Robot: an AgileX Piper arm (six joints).
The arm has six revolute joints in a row. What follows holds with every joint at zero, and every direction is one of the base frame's. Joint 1 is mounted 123 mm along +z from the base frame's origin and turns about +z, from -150 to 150 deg. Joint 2 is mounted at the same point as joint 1 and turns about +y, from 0 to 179.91 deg. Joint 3 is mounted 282.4 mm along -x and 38.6 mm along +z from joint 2 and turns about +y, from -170 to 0 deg. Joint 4 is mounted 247.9 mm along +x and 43.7 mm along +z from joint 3 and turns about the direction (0.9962, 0, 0.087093), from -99.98 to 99.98 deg. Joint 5 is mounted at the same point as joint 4 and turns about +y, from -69.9 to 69.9 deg. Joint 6 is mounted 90.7 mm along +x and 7.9 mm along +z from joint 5 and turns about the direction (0.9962, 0, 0.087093), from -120 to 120 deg. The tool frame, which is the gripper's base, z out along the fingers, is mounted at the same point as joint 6; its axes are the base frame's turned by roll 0, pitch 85.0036 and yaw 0 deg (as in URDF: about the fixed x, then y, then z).
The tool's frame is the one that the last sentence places.
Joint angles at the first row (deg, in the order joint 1, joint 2, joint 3, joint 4, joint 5, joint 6):
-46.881, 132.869, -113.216, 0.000, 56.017, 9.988
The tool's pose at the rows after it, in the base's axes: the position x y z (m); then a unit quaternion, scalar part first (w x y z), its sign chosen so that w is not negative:
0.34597 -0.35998 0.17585 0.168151 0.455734 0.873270 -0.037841
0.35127 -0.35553 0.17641 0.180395 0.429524 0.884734 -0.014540
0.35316 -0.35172 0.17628 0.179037 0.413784 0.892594 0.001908
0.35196 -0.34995 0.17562 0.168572 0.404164 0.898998 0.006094
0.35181 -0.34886 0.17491 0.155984 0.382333 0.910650 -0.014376
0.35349 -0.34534 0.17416 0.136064 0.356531 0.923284 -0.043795
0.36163 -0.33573 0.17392 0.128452 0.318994 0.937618 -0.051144
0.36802 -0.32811 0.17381 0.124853 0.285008 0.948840 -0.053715
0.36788 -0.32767 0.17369 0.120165 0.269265 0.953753 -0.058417
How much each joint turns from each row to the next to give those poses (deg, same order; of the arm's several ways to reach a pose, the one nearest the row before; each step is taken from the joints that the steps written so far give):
0.356, -0.001, 0.001, 2.581, -0.387, -2.483
0.164, -0.001, 0.001, 4.205, -0.223, -4.948
0.096, 0.002, -0.002, 2.328, 1.033, -2.860
0.000, 0.000, 0.000, 0.125, 1.404, -1.268
0.515, 0.000, 0.000, -2.886, 0.436, -1.161
1.123, 0.000, 0.001, -4.484, 0.716, -0.399
1.628, -0.001, 0.002, -1.074, 0.468, -2.598
1.190, 0.000, -0.002, -0.230, 0.265, -2.860
0.118, 0.000, 0.001, -0.565, 0.256, -1.571

